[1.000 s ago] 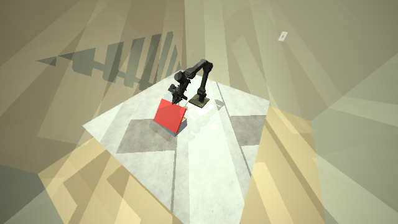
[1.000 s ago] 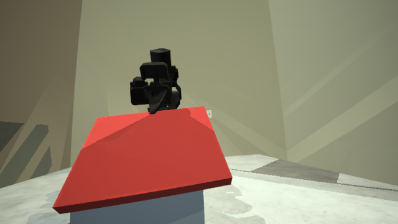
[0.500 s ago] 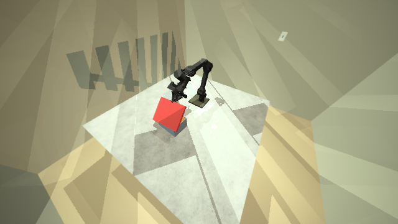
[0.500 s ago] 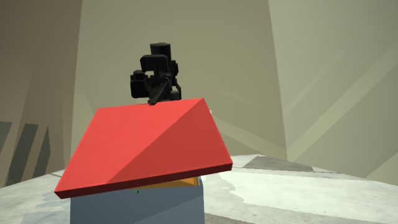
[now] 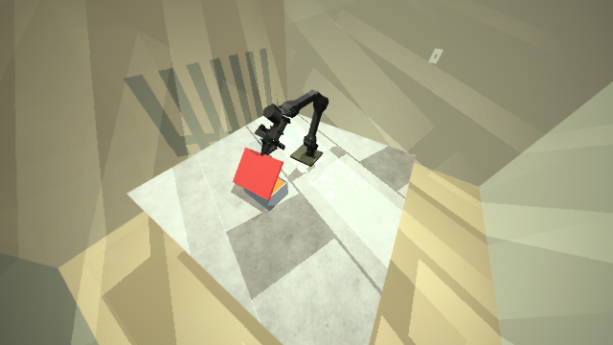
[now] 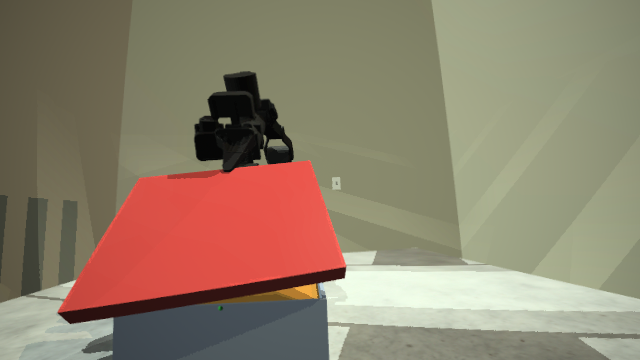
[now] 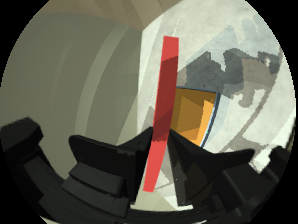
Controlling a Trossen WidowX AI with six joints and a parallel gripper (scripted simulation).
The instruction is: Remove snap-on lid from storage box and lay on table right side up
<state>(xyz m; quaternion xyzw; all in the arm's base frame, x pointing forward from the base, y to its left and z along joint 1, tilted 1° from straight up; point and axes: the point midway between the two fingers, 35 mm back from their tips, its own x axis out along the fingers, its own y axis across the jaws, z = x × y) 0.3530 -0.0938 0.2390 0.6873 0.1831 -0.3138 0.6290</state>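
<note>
Now: the red lid 6 cm ahead of my gripper tip and 5 cm below it. From my gripper tip the other things lie so: storage box (4 cm ahead, 2 cm to the left, 18 cm below).
</note>
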